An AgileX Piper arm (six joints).
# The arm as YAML. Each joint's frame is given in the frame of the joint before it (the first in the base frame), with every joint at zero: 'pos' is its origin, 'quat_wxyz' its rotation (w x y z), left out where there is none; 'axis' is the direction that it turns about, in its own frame. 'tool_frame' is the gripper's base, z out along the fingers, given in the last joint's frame.
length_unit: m
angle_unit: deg
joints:
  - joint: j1
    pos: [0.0, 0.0, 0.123]
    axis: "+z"
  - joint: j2
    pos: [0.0, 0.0, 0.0]
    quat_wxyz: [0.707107, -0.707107, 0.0, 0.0]
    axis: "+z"
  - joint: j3
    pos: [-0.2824, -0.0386, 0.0]
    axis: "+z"
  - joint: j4
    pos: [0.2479, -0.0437, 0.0]
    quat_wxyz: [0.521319, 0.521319, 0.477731, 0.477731]
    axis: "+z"
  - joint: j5
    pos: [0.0, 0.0, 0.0]
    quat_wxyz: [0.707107, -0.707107, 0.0, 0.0]
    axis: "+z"
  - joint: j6
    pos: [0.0, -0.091, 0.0]
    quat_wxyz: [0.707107, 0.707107, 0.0, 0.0]
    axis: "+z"
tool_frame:
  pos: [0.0, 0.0, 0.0]
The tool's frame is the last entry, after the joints.
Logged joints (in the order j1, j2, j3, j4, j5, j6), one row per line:
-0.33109, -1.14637, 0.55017, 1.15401, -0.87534, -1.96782
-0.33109, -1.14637, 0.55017, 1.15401, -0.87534, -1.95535
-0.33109, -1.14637, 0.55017, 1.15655, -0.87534, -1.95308
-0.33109, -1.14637, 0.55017, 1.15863, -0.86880, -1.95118
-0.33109, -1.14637, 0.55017, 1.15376, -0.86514, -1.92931
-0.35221, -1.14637, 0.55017, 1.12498, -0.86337, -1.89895
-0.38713, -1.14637, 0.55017, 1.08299, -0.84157, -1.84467
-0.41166, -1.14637, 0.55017, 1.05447, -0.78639, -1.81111
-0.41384, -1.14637, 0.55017, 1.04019, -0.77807, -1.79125
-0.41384, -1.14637, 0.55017, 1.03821, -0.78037, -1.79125
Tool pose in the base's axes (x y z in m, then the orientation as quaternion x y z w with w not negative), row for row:
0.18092, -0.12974, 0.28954, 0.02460, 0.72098, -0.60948, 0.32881
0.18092, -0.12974, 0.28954, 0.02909, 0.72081, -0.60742, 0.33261
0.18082, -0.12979, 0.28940, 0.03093, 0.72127, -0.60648, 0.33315
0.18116, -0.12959, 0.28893, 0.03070, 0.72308, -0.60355, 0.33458
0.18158, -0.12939, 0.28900, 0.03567, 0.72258, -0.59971, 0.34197
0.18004, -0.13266, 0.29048, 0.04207, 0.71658, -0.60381, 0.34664
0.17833, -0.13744, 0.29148, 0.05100, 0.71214, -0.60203, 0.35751
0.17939, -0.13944, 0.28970, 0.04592, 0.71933, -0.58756, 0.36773
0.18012, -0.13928, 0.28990, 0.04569, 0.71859, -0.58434, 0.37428
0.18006, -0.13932, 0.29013, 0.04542, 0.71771, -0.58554, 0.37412
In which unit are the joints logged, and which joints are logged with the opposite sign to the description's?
The joints are logged in radians. Opposite sign: j2, j3.
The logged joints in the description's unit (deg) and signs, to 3 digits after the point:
-18.970, 65.682, -31.522, 66.120, -50.153, -112.748
-18.970, 65.682, -31.522, 66.120, -50.153, -112.033
-18.970, 65.682, -31.522, 66.265, -50.153, -111.903
-18.970, 65.682, -31.522, 66.385, -49.779, -111.794
-18.970, 65.682, -31.522, 66.106, -49.569, -110.541
-20.180, 65.682, -31.522, 64.457, -49.467, -108.802
-22.181, 65.682, -31.522, 62.051, -48.218, -105.692
-23.586, 65.682, -31.522, 60.417, -45.057, -103.769
-23.711, 65.682, -31.522, 59.598, -44.580, -102.631
-23.711, 65.682, -31.522, 59.485, -44.712, -102.631

